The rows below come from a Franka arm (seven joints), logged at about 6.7 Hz.
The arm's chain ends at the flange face. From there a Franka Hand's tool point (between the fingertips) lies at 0.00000 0.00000 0.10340 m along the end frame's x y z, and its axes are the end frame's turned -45 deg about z.
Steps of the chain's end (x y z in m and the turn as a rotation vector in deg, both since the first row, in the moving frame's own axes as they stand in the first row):
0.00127, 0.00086, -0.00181, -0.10, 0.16, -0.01
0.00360, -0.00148, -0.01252, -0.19, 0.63, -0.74
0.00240, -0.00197, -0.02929, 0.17, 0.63, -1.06
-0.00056, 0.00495, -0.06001, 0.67, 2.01, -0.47
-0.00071, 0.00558, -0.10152, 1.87, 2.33, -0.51
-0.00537, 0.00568, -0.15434, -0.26, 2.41, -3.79
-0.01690, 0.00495, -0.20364, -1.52, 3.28, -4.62
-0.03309, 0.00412, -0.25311, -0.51, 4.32, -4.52
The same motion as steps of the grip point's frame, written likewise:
0.00037, 0.00184, -0.00181, -0.18, 0.04, -0.01
0.00416, 0.00254, -0.01253, -0.58, 0.31, -0.74
0.00412, 0.00088, -0.02930, -0.33, 0.57, -1.06
-0.00047, 0.00480, -0.06008, -0.95, 1.90, -0.47
0.00091, 0.00401, -0.10166, -0.33, 2.97, -0.51
-0.00496, 0.00353, -0.15443, -1.89, 1.52, -3.79
-0.01296, -0.00243, -0.20385, -3.39, 1.24, -4.62
-0.02122, -0.01453, -0.25341, -3.42, 2.69, -4.52

